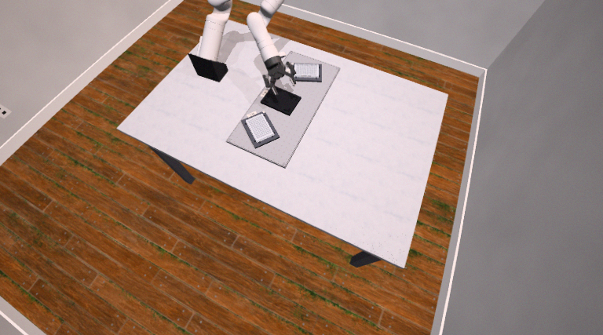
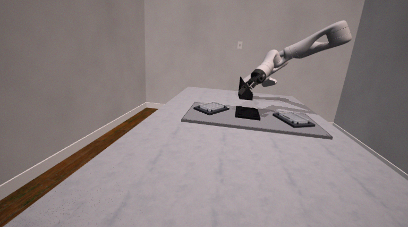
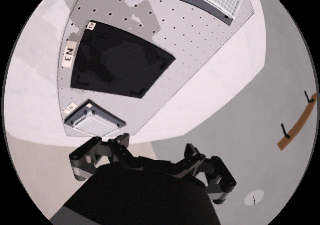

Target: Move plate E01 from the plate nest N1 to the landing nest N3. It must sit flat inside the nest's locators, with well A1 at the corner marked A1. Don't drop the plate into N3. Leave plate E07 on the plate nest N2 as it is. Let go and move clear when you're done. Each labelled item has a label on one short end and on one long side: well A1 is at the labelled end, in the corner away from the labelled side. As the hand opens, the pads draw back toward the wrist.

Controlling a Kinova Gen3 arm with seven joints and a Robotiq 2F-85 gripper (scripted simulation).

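The nest N1 lies 160 mm to the right of my hand, 130 mm below it and 70 mm behind it. From my hand the other things lie so: landing nest N3 (130 mm below, 40 mm behind, 30 mm to the left).
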